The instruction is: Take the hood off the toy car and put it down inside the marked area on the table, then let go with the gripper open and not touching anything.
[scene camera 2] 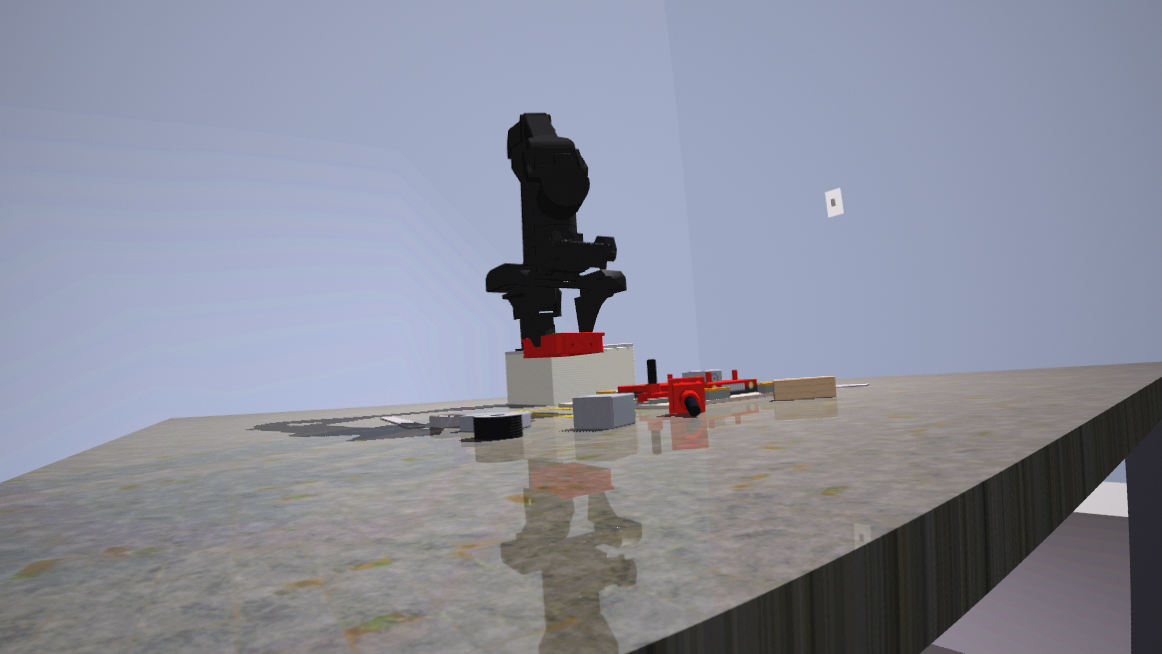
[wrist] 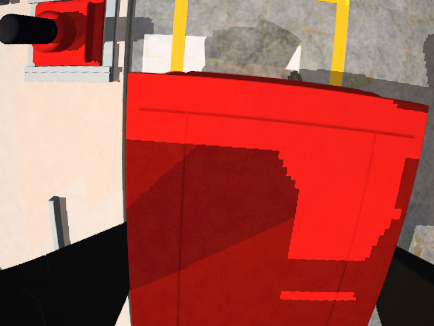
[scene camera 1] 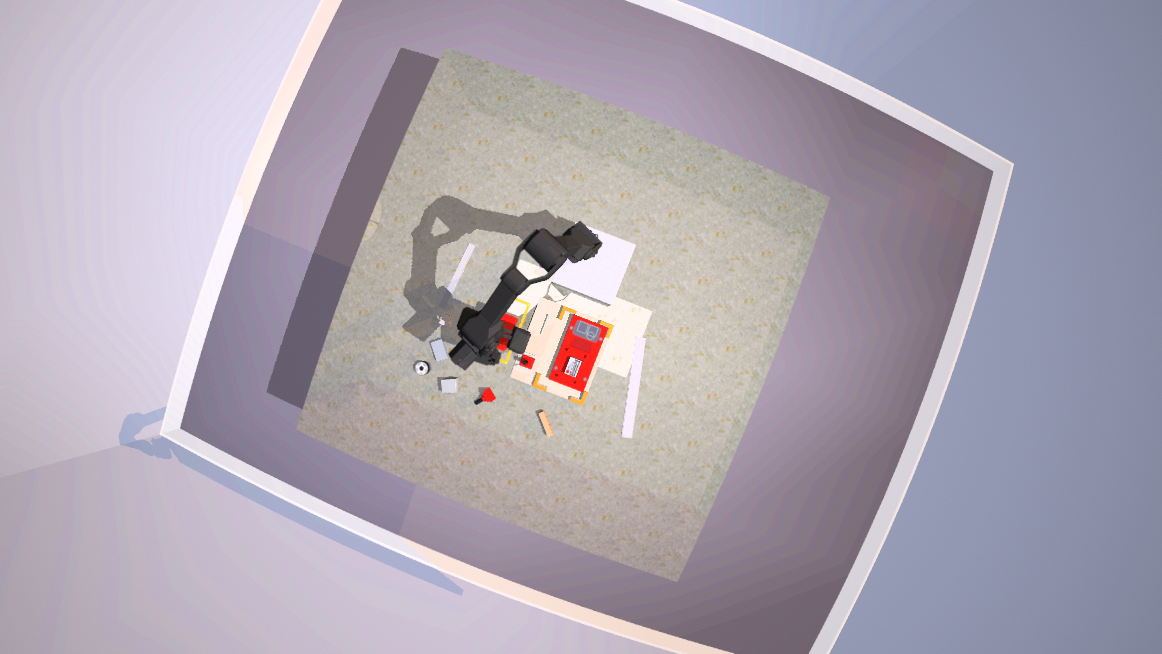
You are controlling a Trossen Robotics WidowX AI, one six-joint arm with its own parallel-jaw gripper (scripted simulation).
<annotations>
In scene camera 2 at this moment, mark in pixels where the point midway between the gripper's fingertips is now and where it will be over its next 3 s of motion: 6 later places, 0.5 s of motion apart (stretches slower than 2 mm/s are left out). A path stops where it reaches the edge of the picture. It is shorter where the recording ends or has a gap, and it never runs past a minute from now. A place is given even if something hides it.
My gripper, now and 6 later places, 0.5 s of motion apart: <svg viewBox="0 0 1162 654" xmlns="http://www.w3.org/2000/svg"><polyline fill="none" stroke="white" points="562,346 562,353 562,359 563,367 563,373 564,380 564,387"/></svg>
</annotations>
